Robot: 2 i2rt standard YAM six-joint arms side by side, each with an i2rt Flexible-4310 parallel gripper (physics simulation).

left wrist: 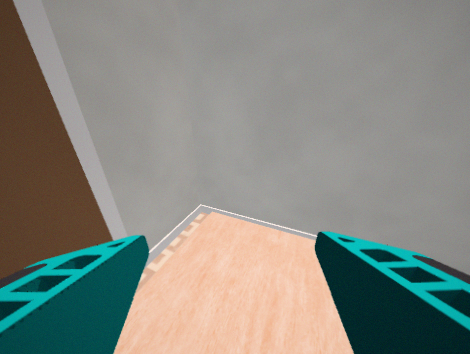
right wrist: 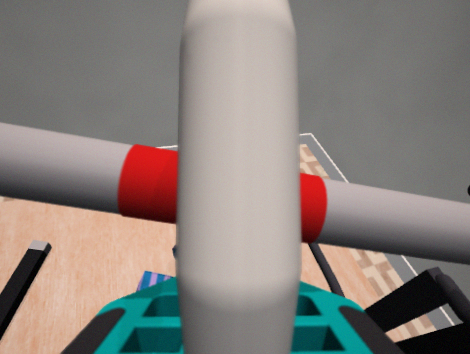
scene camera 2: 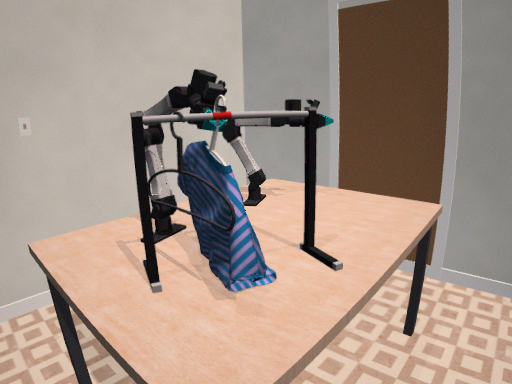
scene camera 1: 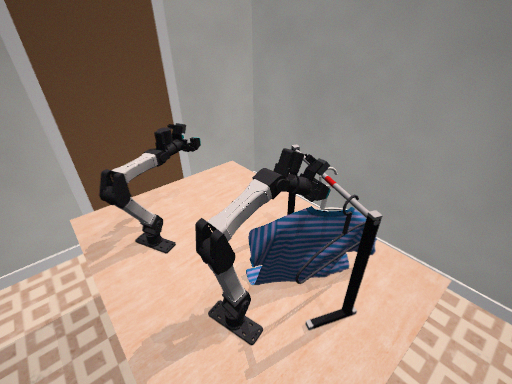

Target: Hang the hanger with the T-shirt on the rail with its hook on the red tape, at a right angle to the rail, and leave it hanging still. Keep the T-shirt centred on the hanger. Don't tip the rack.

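Observation:
My right gripper [scene camera 1: 326,193] [scene camera 2: 215,120] is shut on the white hanger [scene camera 1: 324,201] [scene camera 2: 214,141] [right wrist: 240,125] at the stem below its hook. In the right wrist view the hook crosses in front of the red tape [scene camera 1: 330,180] [scene camera 2: 222,115] [right wrist: 150,185], roughly at a right angle to the rail [scene camera 1: 360,206] [scene camera 2: 270,115] [right wrist: 60,165]. The hook's top stands above the rail; whether it touches the rail is unclear. The striped T-shirt [scene camera 1: 290,245] [scene camera 2: 220,260] [right wrist: 155,281] hangs on the hanger, its lower part slanting under the rail. My left gripper [scene camera 1: 191,140] [left wrist: 232,241] is open and empty, far from the rack.
A dark empty hanger [scene camera 1: 346,223] [scene camera 2: 180,155] hangs on the rail between the tape and one black rack post [scene camera 1: 361,265] [scene camera 2: 142,200], close beside the T-shirt. The other post [scene camera 2: 310,185] stands at the rail's far end. The rack stands upright on the wooden table [scene camera 1: 170,300] [scene camera 2: 350,225].

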